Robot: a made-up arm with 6 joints.
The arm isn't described. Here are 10 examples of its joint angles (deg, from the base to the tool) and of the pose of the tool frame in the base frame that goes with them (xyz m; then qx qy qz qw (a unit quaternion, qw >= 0)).
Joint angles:
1: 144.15 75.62 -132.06 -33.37 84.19 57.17
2: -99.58 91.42 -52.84 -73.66 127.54 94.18
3: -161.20 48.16 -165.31 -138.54 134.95 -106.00
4: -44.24 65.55 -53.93 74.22 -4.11 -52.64
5: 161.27 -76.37 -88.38 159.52 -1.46 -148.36
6: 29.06 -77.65 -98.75 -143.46 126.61 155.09
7: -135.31 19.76 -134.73 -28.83 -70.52 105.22
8: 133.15 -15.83 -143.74 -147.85 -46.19 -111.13
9: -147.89 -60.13 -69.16 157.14 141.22 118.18
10: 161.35 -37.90 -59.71 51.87 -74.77 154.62
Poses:
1: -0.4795 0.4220 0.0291 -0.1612 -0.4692 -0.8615 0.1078
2: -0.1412 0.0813 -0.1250 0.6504 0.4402 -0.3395 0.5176
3: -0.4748 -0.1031 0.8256 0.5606 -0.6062 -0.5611 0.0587
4: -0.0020 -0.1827 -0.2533 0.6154 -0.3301 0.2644 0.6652
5: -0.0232 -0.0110 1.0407 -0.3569 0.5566 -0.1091 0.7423
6: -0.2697 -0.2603 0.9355 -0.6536 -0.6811 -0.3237 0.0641
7: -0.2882 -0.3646 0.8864 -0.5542 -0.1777 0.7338 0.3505
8: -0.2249 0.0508 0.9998 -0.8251 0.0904 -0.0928 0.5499
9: -0.0621 -0.1354 0.9180 0.3968 -0.9091 0.1031 0.0741
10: -0.3228 0.2114 0.7347 0.6946 -0.1283 -0.6941 0.1388
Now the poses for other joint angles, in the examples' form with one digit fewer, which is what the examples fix.
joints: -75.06 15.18 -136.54 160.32 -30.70 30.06
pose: 0.123 -0.606 0.755 0.411 0.827 0.224 0.310
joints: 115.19 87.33 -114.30 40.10 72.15 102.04
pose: -0.231 0.341 -0.228 0.524 0.224 0.433 0.698
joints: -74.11 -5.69 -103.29 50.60 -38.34 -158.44
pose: -0.005 -0.539 0.848 0.057 0.557 0.137 0.817
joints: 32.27 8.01 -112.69 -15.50 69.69 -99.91
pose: 0.580 0.274 0.673 -0.054 -0.694 -0.683 0.222
